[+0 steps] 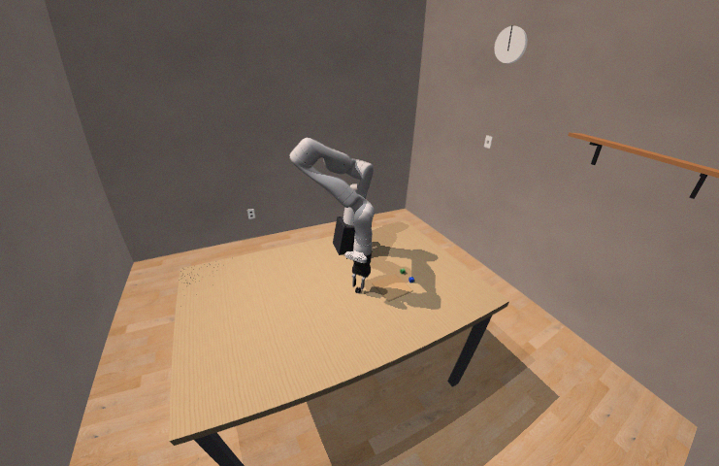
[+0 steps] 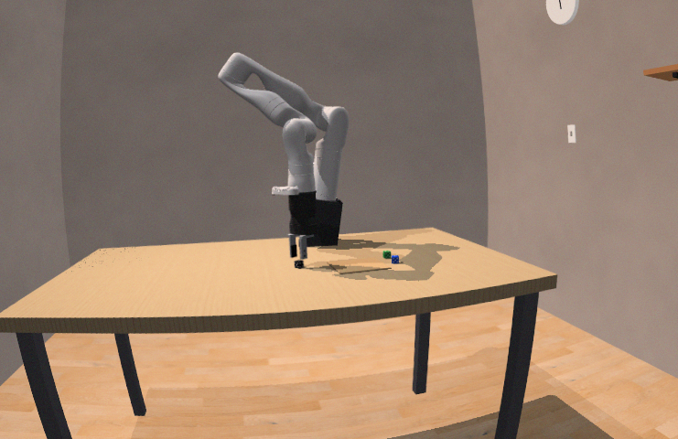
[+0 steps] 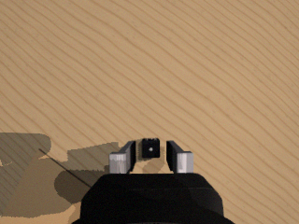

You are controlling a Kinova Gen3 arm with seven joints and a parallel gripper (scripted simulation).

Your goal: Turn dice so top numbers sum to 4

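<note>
Now: the black die 30 mm below my hand. Round my hand: tan mat 150 mm to the left, 50 mm ahead, 40 mm below; blue die 260 mm to the left, 70 mm ahead, 30 mm below; green die 270 mm to the left, 30 mm below, 10 mm behind.
</note>
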